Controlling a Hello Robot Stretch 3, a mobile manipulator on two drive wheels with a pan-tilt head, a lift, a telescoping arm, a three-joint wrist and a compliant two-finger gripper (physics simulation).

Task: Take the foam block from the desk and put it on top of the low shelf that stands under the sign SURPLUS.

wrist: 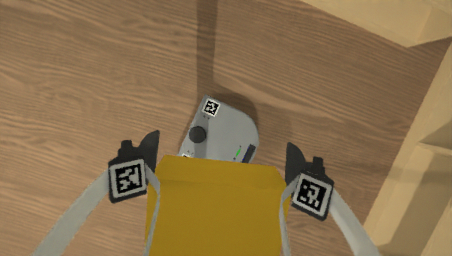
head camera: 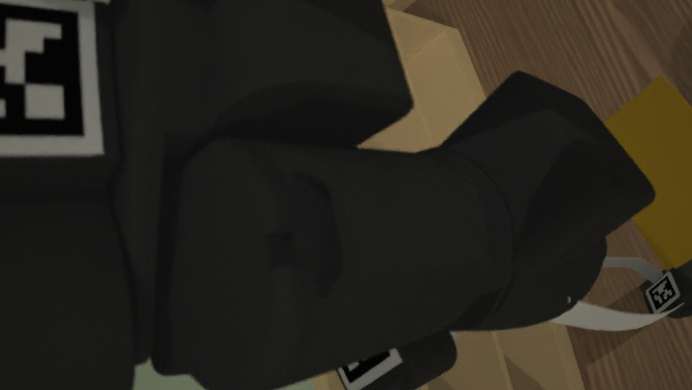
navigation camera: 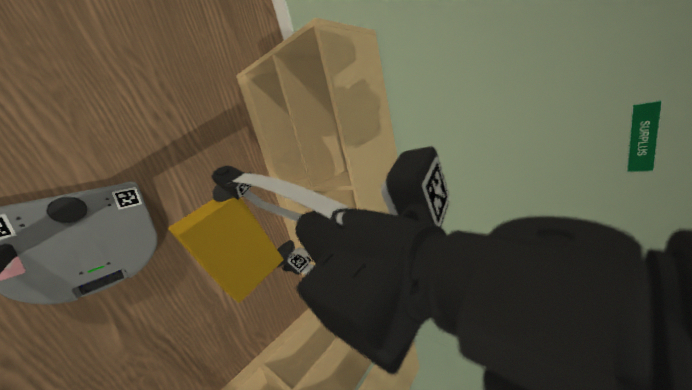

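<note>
The yellow foam block is held between the two fingertips of my gripper, which is shut on it. In the head camera view the dark wrist hides much of the gripper. The low pale wood shelf stands against the green wall, with the sign SURPLUS above it on that wall. In the navigation camera view the block shows over the floor in front of the shelf. The wrist partly covers the shelf. The desk does not show.
A second pale wood shelf stands at an angle near one end of the low shelf. My grey wheeled base stands on the wooden floor, on the block's side away from the wall.
</note>
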